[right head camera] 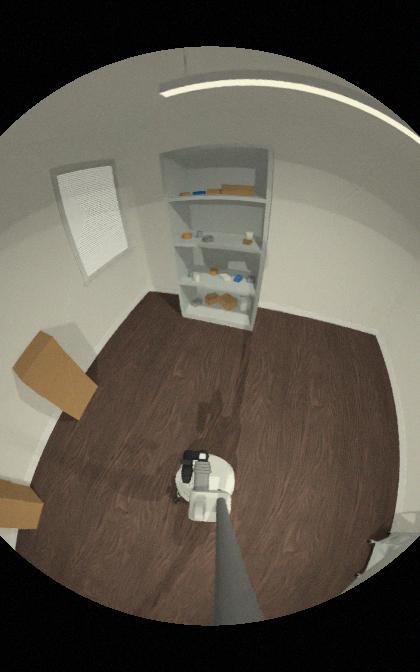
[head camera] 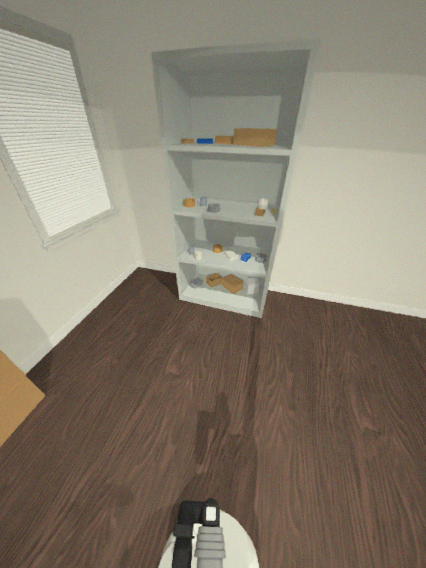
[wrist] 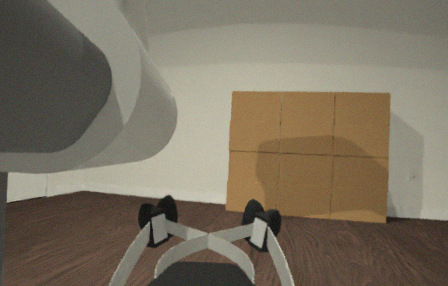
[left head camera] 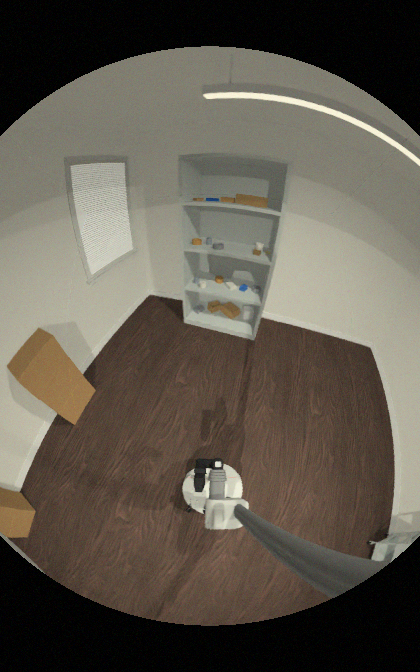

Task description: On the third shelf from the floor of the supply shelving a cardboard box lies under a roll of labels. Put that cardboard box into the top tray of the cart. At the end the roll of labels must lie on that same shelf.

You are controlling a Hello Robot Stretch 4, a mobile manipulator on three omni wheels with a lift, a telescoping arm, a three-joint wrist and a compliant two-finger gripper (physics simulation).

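Places are measured from the robot's base along level axes (x ahead, y left, z up), in millimetres.
Pixels of known places: gripper, fingertip midpoint: (wrist: 210,214).
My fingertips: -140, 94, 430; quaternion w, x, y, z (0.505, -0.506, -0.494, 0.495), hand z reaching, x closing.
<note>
Behind a point stands the place of what it marks, as x, y, z.
The supply shelving (head camera: 225,149) @(1694, -39, 1407) (left head camera: 225,206) (right head camera: 220,199) stands against the wall ahead, across the floor. On its third shelf from the floor, a small brown cardboard box (head camera: 259,213) @(1724, -324, 983) (left head camera: 256,252) (right head camera: 247,242) lies near the right end. The white roll of labels (head camera: 263,203) @(1736, -346, 1056) (left head camera: 258,246) (right head camera: 249,235) rests on top of it. The cart (left head camera: 384,550) (right head camera: 382,551) shows in part at the lower right edge of both side head views; its top tray cannot be made out clearly. My gripper (wrist: 210,214) @(-140, 94, 430) is open and empty in the wrist view, far from the shelving.
On the same shelf, an orange roll (head camera: 189,202) @(1909, 244, 1003) and a dark grey roll (head camera: 213,207) @(1779, 37, 1005) lie to the left. A tall carton (left head camera: 52,377) (right head camera: 55,375) stands by the left wall, with another carton (left head camera: 15,512) (right head camera: 20,505) nearer. Stacked cartons (wrist: 307,120) @(-2171, 912, 800) show in the wrist view.
</note>
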